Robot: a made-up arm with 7 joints. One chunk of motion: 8 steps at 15 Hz.
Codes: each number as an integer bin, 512 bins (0 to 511) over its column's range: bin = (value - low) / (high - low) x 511, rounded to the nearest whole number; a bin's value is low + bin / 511 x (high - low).
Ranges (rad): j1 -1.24..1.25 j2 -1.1..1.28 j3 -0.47..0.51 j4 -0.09..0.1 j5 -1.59..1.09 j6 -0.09..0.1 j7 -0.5..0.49
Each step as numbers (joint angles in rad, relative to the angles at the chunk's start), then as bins.
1 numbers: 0.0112 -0.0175 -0.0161 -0.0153 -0.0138 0.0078 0.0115
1 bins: 257 232 237 201 301 263 264
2 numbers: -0.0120 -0.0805 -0.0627 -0.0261 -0.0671 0.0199 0.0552
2 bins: 252 219 212 172 290 296 287
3 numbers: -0.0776 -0.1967 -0.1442 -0.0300 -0.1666 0.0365 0.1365
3 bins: 239 194 170 161 271 340 329
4 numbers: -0.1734 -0.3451 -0.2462 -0.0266 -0.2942 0.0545 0.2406
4 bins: 219 162 117 171 247 389 382
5 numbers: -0.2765 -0.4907 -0.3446 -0.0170 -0.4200 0.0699 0.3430
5 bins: 198 131 65 196 223 430 435
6 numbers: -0.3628 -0.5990 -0.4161 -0.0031 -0.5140 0.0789 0.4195
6 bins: 180 108 28 234 205 454 475
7 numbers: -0.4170 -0.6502 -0.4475 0.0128 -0.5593 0.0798 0.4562
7 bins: 169 97 12 276 197 457 494
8 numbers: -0.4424 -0.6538 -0.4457 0.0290 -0.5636 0.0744 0.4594
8 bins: 164 96 13 320 196 442 495
